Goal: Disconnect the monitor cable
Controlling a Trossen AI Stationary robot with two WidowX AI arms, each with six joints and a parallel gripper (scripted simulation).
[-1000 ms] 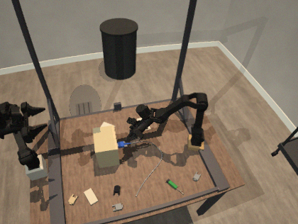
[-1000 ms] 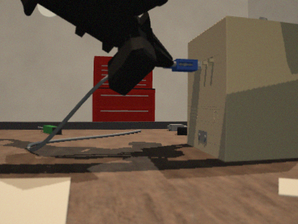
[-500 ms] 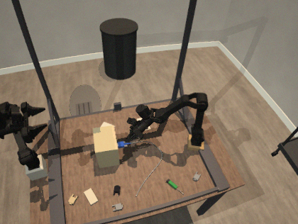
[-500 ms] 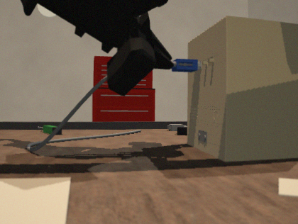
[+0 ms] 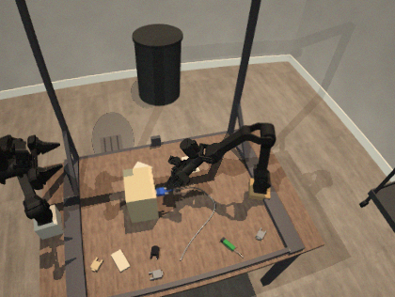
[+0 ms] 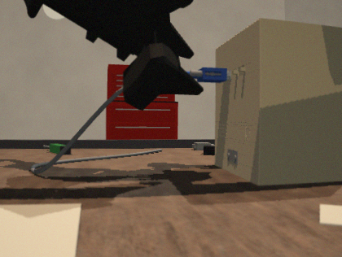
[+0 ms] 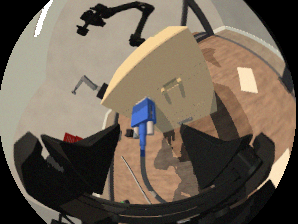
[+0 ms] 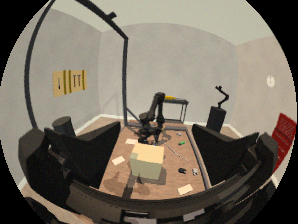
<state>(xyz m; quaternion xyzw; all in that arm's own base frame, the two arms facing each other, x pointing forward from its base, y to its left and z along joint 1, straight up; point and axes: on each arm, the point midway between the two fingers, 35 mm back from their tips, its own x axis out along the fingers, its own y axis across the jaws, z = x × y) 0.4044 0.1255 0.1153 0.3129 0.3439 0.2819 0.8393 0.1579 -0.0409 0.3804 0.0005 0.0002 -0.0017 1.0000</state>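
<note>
Now: the blue plug 5 cm to the right of my left hand, 3 cm ahead of it and 1 cm below it. The rest, counted from my left hand: back panel (8 cm to the right, 5 cm below); then beige box (14 cm to the right, 5 cm below).
</note>
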